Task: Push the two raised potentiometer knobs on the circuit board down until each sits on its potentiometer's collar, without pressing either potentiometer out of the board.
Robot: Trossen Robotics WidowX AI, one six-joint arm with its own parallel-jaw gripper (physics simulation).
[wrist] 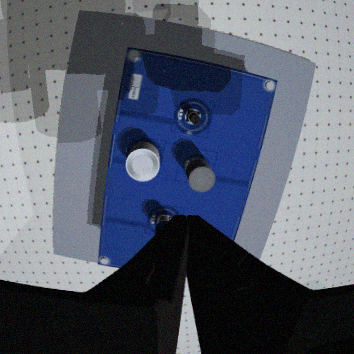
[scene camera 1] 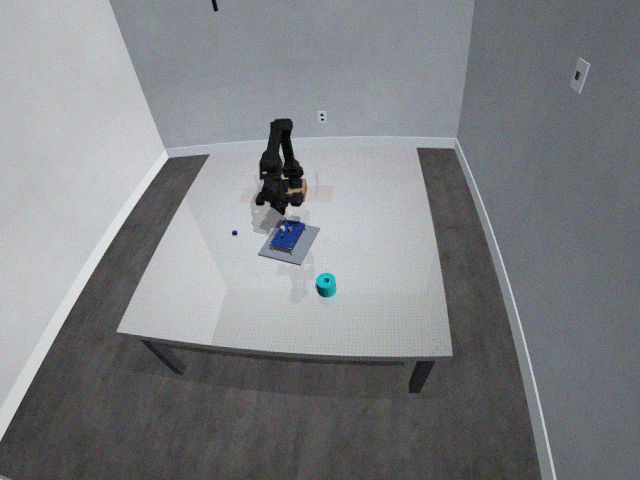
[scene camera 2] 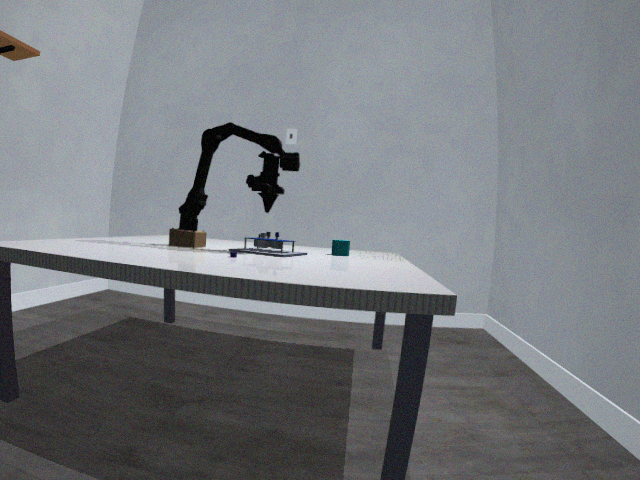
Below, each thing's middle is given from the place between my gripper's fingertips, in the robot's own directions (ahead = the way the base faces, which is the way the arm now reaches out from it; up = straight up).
Labels:
My hand is 10 mm short of the grey knob (wrist: 200,176), 10 mm to the right of it and 80 mm above it.

